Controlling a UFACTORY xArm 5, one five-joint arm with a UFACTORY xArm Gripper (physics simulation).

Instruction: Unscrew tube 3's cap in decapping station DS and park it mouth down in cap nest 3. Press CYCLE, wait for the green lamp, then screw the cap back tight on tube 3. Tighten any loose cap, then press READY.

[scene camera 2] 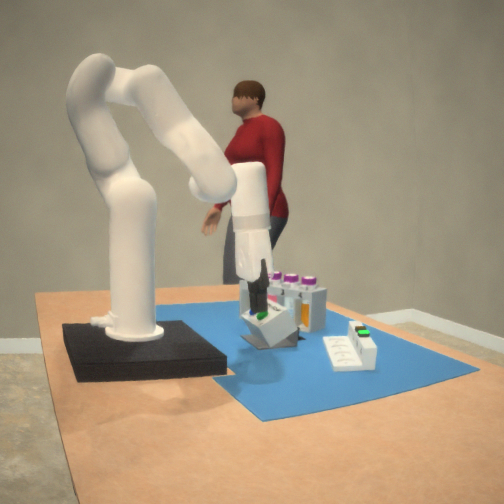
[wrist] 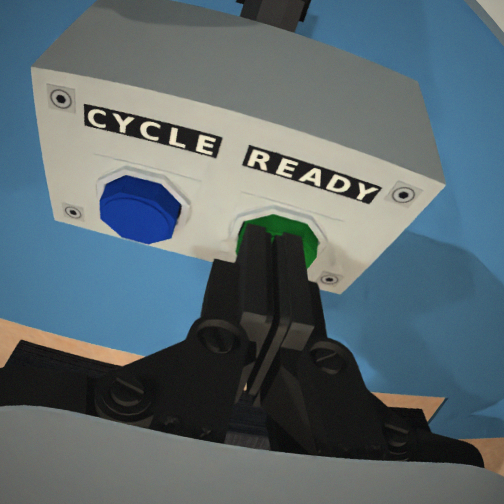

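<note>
My gripper (wrist: 270, 235) is shut and empty, with its fingertips on the green READY button (wrist: 278, 239) of the grey button box (wrist: 235, 160). The blue CYCLE button (wrist: 139, 209) sits to the left of it. In the scene view the gripper (scene camera 2: 258, 305) points down at the slanted button box (scene camera 2: 267, 325). Behind it stands the decapping station (scene camera 2: 295, 305) with purple-capped tubes (scene camera 2: 291, 278); the arm hides its left part. The white cap nest block (scene camera 2: 350, 347) shows a lit green lamp (scene camera 2: 364, 332).
A person in a red sweater (scene camera 2: 255, 175) stands behind the table, close to the arm. The arm's black base plate (scene camera 2: 142, 350) lies at the left. The blue mat (scene camera 2: 320, 355) covers the work area.
</note>
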